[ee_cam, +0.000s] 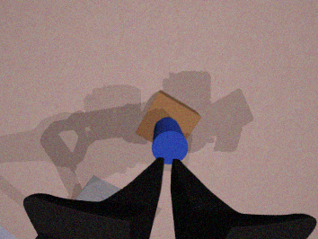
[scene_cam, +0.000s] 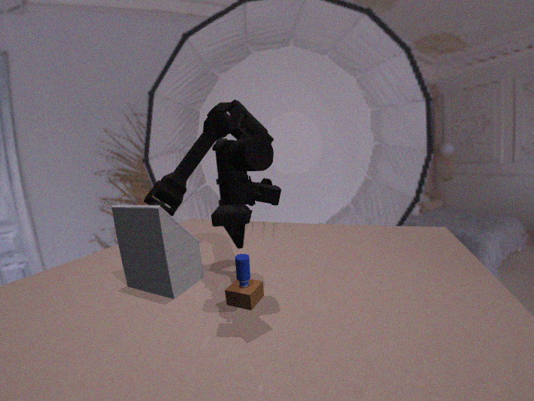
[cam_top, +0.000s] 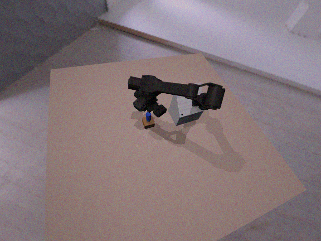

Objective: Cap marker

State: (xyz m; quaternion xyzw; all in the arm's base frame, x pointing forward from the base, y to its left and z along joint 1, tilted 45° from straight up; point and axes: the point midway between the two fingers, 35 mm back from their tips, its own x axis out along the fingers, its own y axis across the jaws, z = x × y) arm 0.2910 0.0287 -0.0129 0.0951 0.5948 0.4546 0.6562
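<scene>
Right now my gripper tip is 50 mm above the blue cap. Round my gripper tip: brown holder block: 110 mm below.
</scene>
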